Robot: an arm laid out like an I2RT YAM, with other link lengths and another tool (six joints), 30 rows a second.
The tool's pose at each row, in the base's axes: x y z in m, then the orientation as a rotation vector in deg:
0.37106 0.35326 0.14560 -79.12 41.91 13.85
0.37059 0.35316 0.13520 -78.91 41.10 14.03
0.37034 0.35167 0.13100 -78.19 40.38 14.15
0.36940 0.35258 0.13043 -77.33 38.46 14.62
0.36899 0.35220 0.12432 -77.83 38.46 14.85
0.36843 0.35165 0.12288 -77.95 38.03 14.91
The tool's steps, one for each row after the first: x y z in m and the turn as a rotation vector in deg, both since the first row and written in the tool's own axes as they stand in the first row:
0.00588 0.00858 -0.00039 0.17 -0.72 -0.31
0.00858 0.01178 -0.00193 0.82 -1.48 -0.47
0.00798 0.01295 -0.00139 1.52 -3.31 -1.08
0.01141 0.01801 -0.00196 0.99 -3.31 -1.06
0.01199 0.01936 -0.00268 0.87 -3.62 -1.30

